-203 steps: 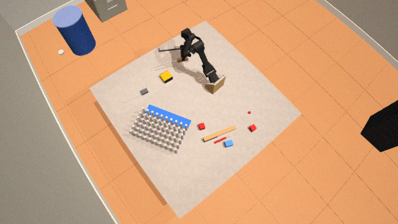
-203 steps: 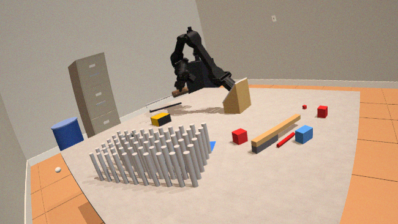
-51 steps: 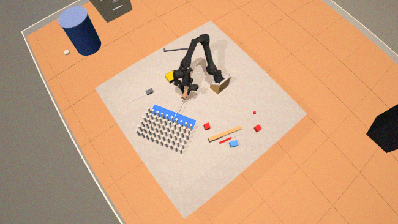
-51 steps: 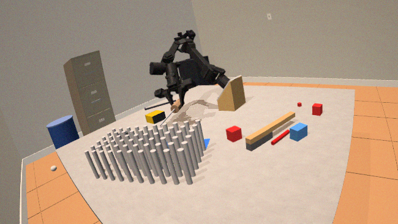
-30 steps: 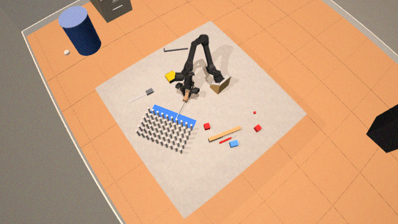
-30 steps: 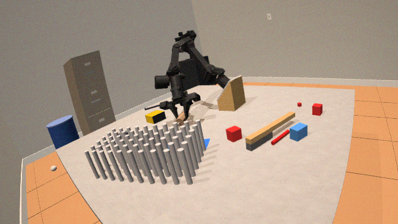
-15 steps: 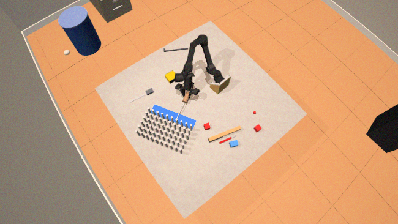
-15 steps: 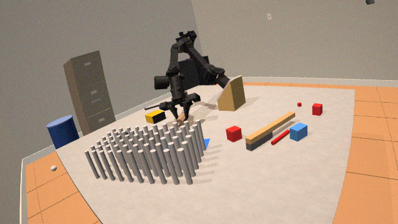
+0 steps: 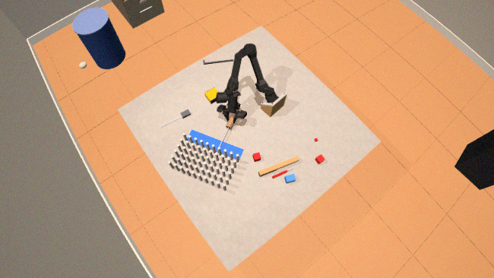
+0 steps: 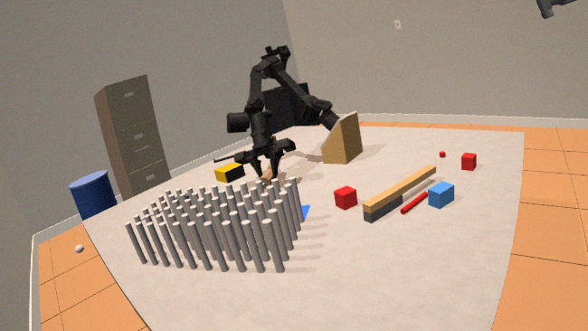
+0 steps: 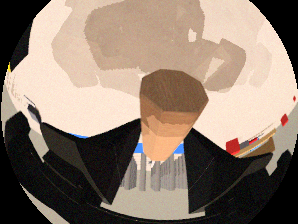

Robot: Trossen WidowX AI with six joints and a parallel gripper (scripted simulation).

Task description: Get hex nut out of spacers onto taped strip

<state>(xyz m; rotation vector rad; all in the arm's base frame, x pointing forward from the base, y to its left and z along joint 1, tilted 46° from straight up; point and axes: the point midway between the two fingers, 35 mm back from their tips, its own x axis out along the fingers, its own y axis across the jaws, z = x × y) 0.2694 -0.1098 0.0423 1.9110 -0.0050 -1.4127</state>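
Now: gripper tip 17 cm short of the blue taped strip, 3 cm to the right of it and 3 cm above it. Round my gripper tip: red stick (3 cm behind, 47 cm to the left, 3 cm below); blue cube (1 cm behind, 52 cm to the left, 1 cm below).
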